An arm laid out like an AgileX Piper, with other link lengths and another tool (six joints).
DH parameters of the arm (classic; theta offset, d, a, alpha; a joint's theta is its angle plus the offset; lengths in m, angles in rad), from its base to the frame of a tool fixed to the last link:
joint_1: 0 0.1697 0 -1.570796
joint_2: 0.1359 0 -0.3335 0
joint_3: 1.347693 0 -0.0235 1.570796
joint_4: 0 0.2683 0 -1.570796
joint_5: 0 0 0 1.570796
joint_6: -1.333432 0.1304 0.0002 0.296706
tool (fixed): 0 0.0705 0 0
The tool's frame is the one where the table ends.
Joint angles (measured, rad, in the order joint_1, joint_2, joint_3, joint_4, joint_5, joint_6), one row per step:
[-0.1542, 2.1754, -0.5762, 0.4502, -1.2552, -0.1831]
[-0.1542, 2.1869, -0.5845, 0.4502, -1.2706, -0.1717]
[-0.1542, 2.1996, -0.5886, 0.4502, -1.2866, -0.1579]
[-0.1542, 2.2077, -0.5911, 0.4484, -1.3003, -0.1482]
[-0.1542, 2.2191, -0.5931, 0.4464, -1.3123, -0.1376]
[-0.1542, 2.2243, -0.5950, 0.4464, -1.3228, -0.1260]
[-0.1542, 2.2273, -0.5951, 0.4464, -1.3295, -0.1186]
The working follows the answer.
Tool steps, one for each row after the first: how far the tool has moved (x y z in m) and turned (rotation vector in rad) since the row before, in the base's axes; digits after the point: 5 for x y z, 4 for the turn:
[0.00205, -0.00080, -0.00029, 0.0009, -0.0157, -0.0033]
[0.00070, -0.00063, -0.00163, 0.0033, -0.0122, -0.0037]
[0.00065, -0.00017, -0.00038, 0.0008, -0.0110, -0.0007]
[0.00028, -0.00005, -0.00230, 0.0031, -0.0064, -0.0006]
[0.00031, -0.00040, 0.00013, 0.0039, -0.0118, -0.0027]
[-0.00011, -0.00020, -0.00001, 0.0026, -0.0067, -0.0017]

Tool pose at each row, in the base's axes (x y z in m, rotation vector in rad; rounded; the steps above come from the unrounded poses):
[0.42246, -0.15249, 0.11789, -0.7596, 1.6296, -1.6183]
[0.42451, -0.15329, 0.11760, -0.7423, 1.6211, -1.6219]
[0.42521, -0.15392, 0.11597, -0.7268, 1.6171, -1.6230]
[0.42586, -0.15409, 0.11559, -0.7157, 1.6103, -1.6241]
[0.42614, -0.15414, 0.11329, -0.7078, 1.6083, -1.6224]
[0.42646, -0.15454, 0.11341, -0.6931, 1.6044, -1.6221]
[0.42635, -0.15474, 0.11340, -0.6844, 1.6024, -1.6216]

